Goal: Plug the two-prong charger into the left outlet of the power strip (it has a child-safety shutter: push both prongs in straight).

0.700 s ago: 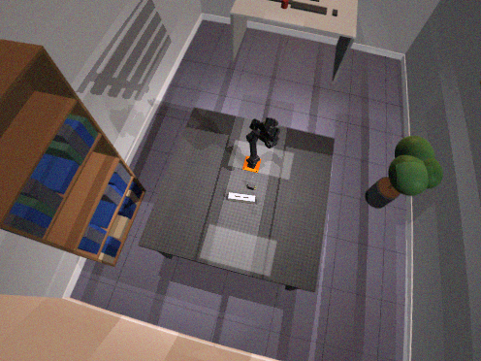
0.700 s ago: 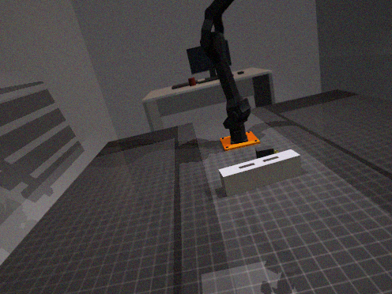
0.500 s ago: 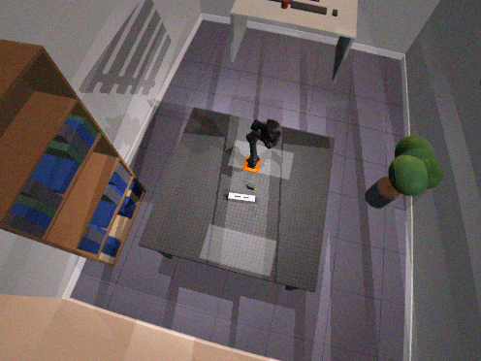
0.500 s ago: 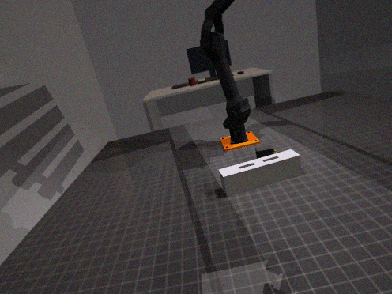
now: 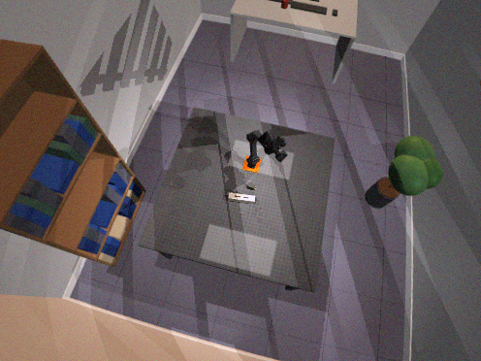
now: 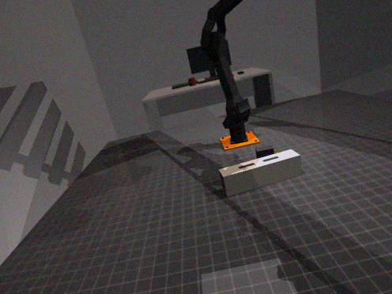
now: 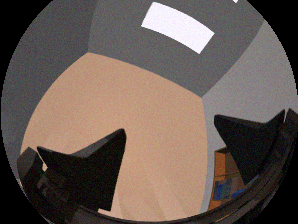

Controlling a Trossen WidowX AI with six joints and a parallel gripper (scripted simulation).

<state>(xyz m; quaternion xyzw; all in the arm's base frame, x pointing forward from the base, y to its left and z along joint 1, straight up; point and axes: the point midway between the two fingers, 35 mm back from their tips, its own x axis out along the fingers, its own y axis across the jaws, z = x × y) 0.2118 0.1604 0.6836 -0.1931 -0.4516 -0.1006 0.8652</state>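
My gripper tip is 40 mm past the charger, 70 mm to the left of it and 700 mm above it.
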